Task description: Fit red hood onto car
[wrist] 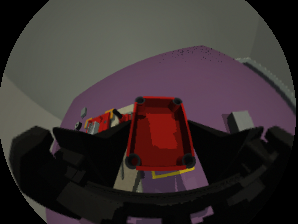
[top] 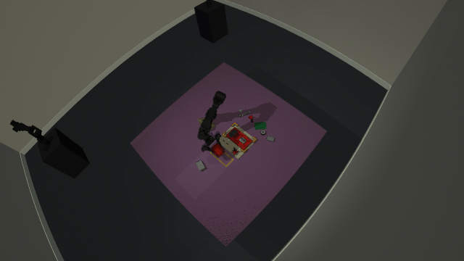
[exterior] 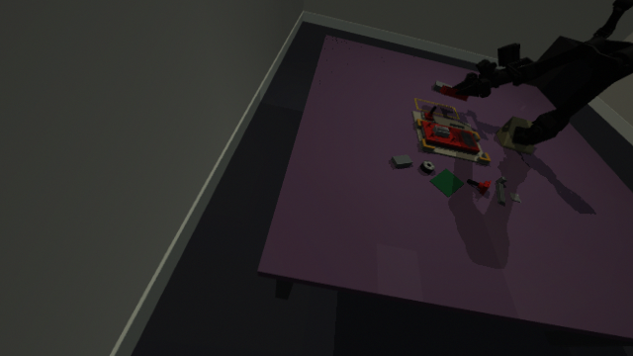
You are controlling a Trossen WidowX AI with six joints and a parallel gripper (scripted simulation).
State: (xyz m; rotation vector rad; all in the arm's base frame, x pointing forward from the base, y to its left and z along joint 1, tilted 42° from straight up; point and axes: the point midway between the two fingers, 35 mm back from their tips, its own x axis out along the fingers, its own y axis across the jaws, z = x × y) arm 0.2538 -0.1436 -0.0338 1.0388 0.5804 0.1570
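The red hood is 1 cm behind my gripper tip and 1 cm below it. From my gripper tip the other things lie so: green square plate: 6 cm ahead, 43 cm to the left, 9 cm below; then grey engine block: 6 cm ahead, 22 cm to the left, 6 cm below.
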